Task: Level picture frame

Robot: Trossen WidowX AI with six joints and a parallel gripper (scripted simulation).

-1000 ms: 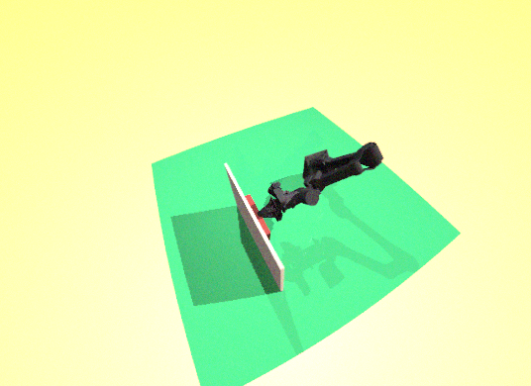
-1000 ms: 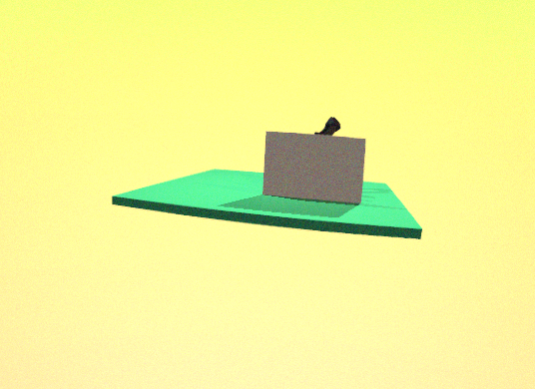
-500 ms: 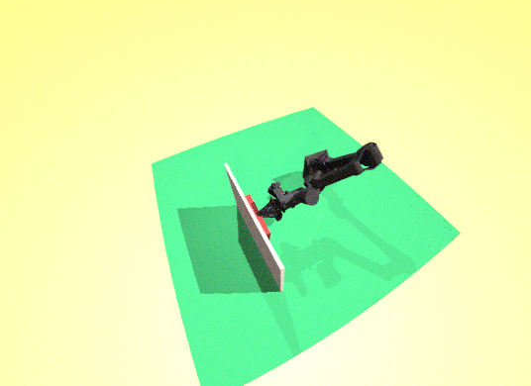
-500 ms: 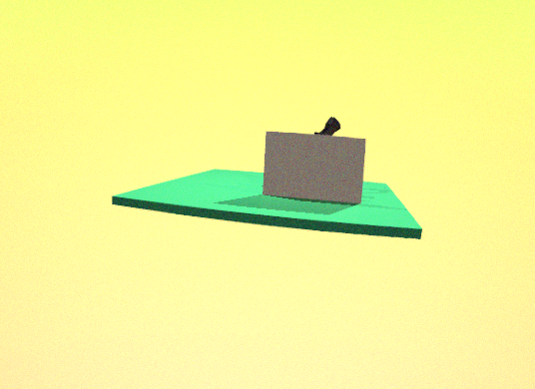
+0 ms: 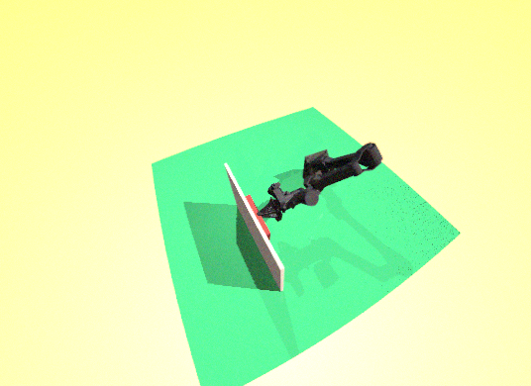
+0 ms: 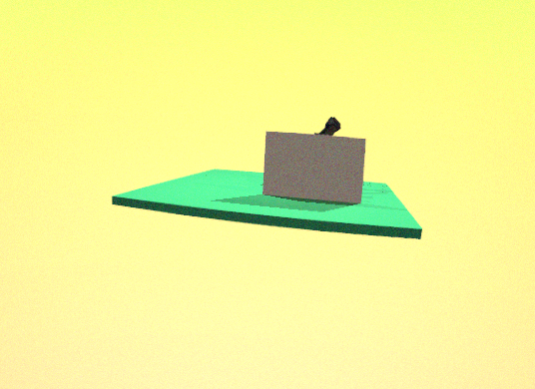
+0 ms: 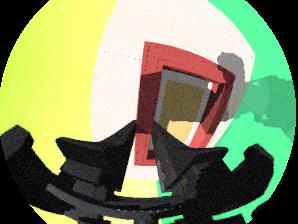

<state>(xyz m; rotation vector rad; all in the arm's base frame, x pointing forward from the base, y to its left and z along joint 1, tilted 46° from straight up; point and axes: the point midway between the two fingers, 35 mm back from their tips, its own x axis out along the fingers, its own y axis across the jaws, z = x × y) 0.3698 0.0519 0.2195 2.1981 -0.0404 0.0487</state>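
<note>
My gripper tip is now 5 cm above the picture frame, 1 cm to the left of it and 1 cm short of it. Round my gripper tip: wall panel 6 cm below, 2 cm ahead.
</note>
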